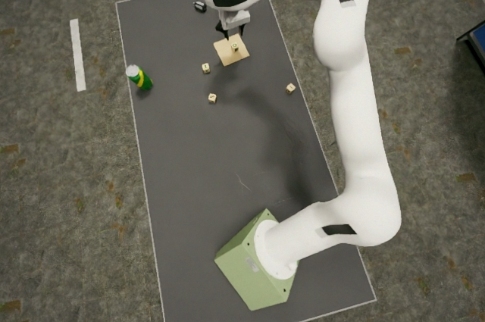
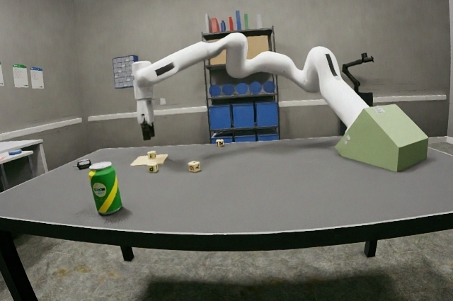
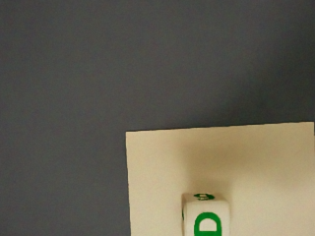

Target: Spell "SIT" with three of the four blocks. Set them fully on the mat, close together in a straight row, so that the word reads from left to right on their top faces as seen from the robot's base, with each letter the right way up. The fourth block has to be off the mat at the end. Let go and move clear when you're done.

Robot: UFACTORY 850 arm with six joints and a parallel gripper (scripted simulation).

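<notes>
Now: hand 11 cm above the tan mat, 2 cm to the right of it and 1 cm short of it. The rest, counted from my hand: small black object (31 cm ahead, 9 cm below, 4 cm to the left); yellow can (47 cm to the left, 5 cm below, 5 cm ahead).
</notes>
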